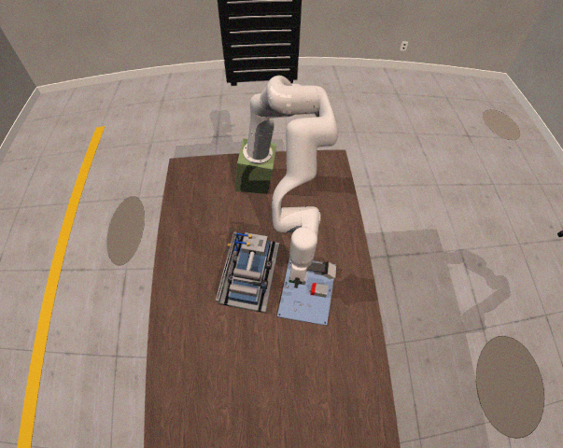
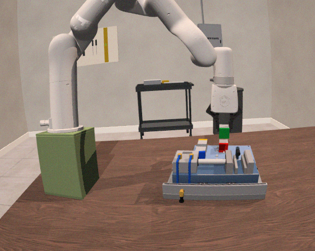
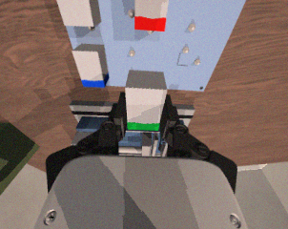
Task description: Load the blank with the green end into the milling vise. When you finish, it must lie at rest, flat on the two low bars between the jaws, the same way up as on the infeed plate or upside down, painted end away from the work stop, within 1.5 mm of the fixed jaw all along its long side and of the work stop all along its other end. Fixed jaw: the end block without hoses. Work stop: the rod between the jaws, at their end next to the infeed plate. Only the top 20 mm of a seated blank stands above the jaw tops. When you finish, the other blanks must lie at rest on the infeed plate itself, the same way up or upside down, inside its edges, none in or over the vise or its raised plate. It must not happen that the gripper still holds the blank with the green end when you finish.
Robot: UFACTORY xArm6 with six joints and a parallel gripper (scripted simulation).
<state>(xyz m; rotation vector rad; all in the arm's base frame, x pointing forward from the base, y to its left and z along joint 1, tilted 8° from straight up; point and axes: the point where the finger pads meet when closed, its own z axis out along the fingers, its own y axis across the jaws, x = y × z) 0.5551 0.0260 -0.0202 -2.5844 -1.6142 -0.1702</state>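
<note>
My gripper is now 70 mm past the moving jaw, 170 mm to the left of it and 60 mm above it. The rest, counted from my hand: green-ended blank: 20 mm below; red-ended blank: 40 mm ahead, 80 mm to the left, 110 mm below; blue-ended blank: 80 mm behind, 40 mm to the left, 110 mm below.
</note>
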